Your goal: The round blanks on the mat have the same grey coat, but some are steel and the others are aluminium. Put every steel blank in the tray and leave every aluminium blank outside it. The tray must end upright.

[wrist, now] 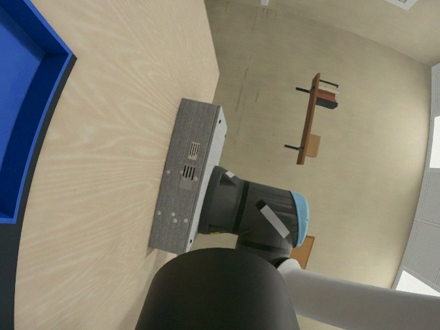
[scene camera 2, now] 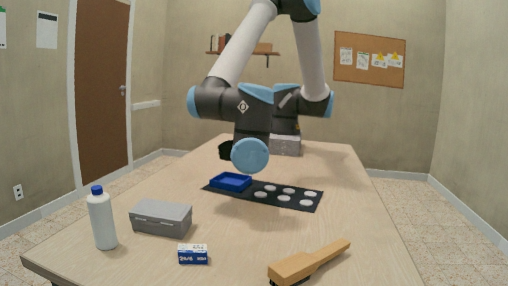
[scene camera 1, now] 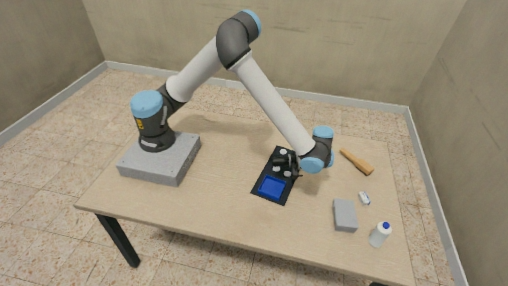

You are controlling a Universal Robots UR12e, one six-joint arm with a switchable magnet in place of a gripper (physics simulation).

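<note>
Six round grey blanks lie on the black mat (scene camera 1: 265, 173) (scene camera 2: 291, 205) (wrist: 7, 275); two are a near blank (scene camera 1: 287, 174) (scene camera 2: 260, 194) and a far-end blank (scene camera 1: 283, 151). The arm hides some in scene camera 1. Their looks do not tell steel from aluminium. The blue tray (scene camera 1: 272, 189) (scene camera 2: 227, 188) (wrist: 37, 100) stands upright at the mat's other end, with no blank visible inside. My magnet (scene camera 1: 276, 161) (scene camera 2: 225, 150) (wrist: 216, 290), a dark cylinder, is tilted to about horizontal above the mat. No blank shows on it; its face is not clearly visible.
A grey box (scene camera 1: 345, 216) (scene camera 2: 161, 218), a white bottle (scene camera 1: 380, 235) (scene camera 2: 102, 221), a small blue-white box (scene camera 1: 364, 198) (scene camera 2: 193, 254) and a wooden brush (scene camera 1: 356, 161) (scene camera 2: 300, 263) stand or lie away from the mat. The arm's grey base block (scene camera 1: 160, 157) (wrist: 185, 175) is at the opposite side.
</note>
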